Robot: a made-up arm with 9 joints.
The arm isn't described. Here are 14 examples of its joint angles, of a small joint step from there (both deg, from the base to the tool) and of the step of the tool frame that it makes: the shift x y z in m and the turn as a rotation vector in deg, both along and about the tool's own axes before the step.
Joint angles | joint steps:
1: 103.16 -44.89 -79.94 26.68 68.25 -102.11 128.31 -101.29 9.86 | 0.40 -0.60 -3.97 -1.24 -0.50 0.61 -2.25 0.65 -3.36
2: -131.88 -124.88 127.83 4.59 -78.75 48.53 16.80 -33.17 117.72 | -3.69 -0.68 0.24 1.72 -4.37 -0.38 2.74 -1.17 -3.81
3: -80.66 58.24 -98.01 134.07 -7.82 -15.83 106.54 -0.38 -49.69 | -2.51 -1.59 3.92 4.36 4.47 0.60 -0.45 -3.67 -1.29
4: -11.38 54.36 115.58 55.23 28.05 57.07 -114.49 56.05 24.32 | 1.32 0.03 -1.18 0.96 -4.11 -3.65 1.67 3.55 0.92
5: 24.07 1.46 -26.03 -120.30 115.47 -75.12 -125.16 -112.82 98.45 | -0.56 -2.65 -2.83 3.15 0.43 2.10 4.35 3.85 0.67
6: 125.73 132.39 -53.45 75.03 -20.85 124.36 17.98 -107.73 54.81 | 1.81 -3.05 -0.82 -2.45 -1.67 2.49 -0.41 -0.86 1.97
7: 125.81 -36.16 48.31 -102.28 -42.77 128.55 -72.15 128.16 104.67 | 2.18 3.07 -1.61 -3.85 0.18 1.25 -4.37 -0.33 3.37
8: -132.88 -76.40 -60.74 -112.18 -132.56 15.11 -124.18 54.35 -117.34 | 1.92 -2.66 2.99 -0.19 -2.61 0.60 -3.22 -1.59 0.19
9: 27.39 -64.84 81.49 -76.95 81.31 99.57 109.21 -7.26 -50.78 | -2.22 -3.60 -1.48 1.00 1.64 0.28 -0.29 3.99 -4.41
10: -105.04 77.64 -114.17 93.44 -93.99 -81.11 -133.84 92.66 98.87 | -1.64 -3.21 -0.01 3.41 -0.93 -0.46 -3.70 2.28 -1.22
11: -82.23 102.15 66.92 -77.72 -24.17 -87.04 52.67 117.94 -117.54 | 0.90 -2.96 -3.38 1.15 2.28 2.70 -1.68 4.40 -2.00
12: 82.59 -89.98 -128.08 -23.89 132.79 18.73 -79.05 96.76 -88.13 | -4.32 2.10 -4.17 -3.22 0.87 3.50 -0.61 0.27 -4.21
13: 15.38 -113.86 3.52 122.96 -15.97 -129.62 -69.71 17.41 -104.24 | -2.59 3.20 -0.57 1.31 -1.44 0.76 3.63 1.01 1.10
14: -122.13 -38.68 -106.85 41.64 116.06 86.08 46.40 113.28 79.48 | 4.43 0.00 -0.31 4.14 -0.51 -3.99 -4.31 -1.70 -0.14
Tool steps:
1: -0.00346 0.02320 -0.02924 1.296 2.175 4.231
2: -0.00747 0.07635 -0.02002 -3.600 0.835 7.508
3: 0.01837 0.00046 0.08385 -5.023 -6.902 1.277
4: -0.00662 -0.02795 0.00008 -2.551 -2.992 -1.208
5: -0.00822 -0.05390 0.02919 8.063 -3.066 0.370
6: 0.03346 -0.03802 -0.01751 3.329 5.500 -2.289
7: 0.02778 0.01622 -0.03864 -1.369 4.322 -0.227
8: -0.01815 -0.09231 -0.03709 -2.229 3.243 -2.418
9: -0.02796 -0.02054 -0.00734 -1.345 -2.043 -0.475
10: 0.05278 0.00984 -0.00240 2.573 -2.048 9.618
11: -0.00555 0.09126 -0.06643 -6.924 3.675 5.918
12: -0.16926 0.10336 0.00395 -0.221 -3.696 13.767
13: 0.01987 0.01659 0.00740 -5.532 -2.455 0.072
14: 0.01648 -0.01233 -0.01181 -0.720 4.139 2.629
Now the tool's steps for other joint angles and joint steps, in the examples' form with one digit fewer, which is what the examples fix.
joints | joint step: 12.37 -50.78 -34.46 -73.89 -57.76 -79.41 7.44 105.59 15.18 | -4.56 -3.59 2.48 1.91 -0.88 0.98 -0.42 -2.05 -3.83
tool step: 0.0133 0.0219 0.0034 -5.04 3.98 4.11
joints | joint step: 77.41 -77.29 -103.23 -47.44 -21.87 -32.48 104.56 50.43 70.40 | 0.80 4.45 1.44 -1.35 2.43 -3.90 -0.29 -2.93 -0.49
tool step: -0.0132 0.0288 -0.0213 -3.12 7.36 6.47
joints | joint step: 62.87 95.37 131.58 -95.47 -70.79 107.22 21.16 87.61 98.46 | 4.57 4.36 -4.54 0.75 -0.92 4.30 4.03 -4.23 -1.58
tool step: -0.0652 0.0398 0.0408 -2.77 4.43 2.81
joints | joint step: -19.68 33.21 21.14 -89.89 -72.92 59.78 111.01 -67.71 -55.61 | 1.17 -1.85 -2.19 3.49 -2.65 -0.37 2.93 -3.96 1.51
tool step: 0.0482 0.0331 -0.0426 2.75 4.89 1.65
